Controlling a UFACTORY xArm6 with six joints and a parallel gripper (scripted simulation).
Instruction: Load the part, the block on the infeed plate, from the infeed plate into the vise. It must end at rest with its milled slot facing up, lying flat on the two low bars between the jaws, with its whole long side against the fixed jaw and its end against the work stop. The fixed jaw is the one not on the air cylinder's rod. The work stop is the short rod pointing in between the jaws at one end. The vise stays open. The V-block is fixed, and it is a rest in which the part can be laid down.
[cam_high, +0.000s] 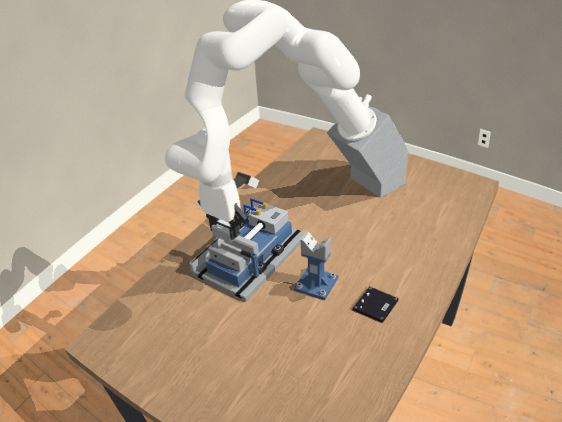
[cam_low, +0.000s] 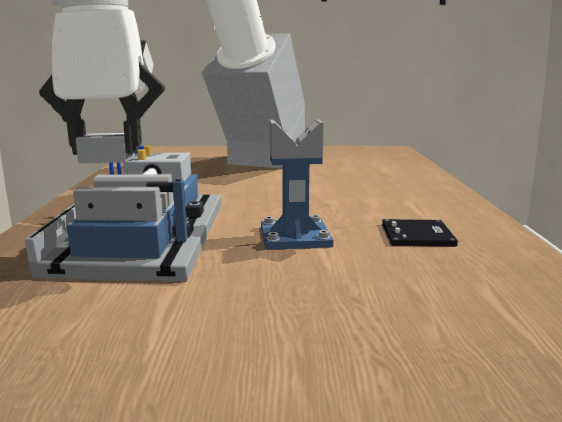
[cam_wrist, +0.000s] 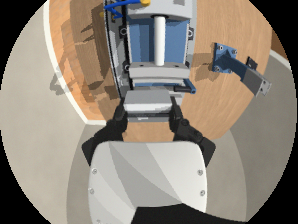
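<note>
My hand is 3 cm short of the fixed jaw, 2 cm to the right of it and 7 cm above it. Round my hand: black stop rod (7 cm to the left, 6 cm below); part (right at my hand); moving jaw (3 cm behind, 2 cm to the left, 7 cm below).
</note>
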